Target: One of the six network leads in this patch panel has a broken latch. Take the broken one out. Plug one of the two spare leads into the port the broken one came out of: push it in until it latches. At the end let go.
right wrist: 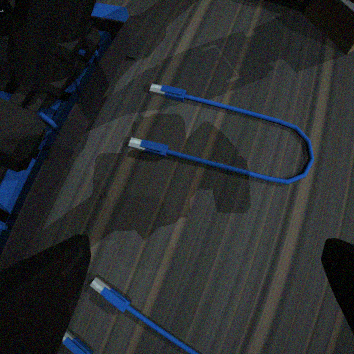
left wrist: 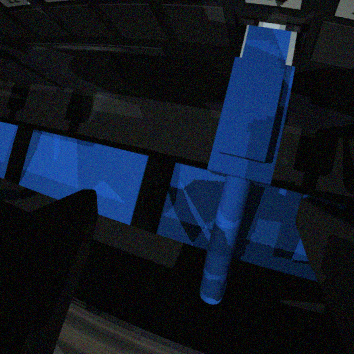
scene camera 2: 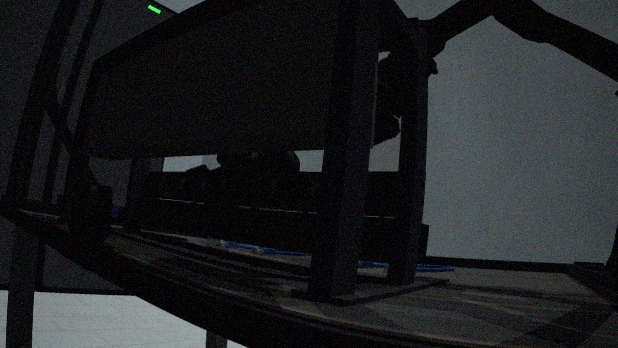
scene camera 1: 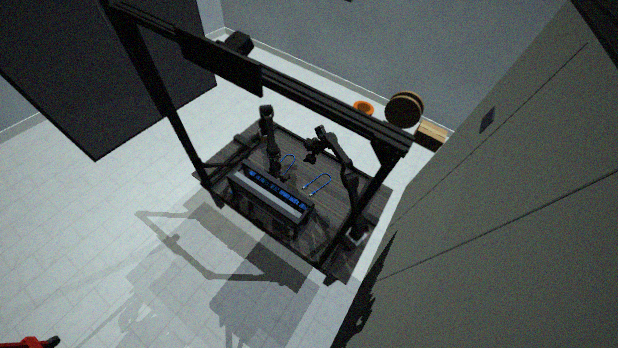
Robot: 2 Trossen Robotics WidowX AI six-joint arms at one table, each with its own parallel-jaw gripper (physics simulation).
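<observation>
The patch panel stands along the table's near edge, with blue leads in a row. A plugged blue lead points downward between the fingers of my left gripper, which is open; the right finger is very dark. I cannot tell from its latch whether this lead is broken. My right gripper is open and empty above the table. One looped spare lead lies beyond its fingertips; the other spare lead shows partly at the right wrist view's lower edge.
A dark overhead frame spans the table, with posts at its sides. Blue blocks sit behind and beside the plugged lead. An orange ring and wooden boxes stand on the floor beyond the table.
</observation>
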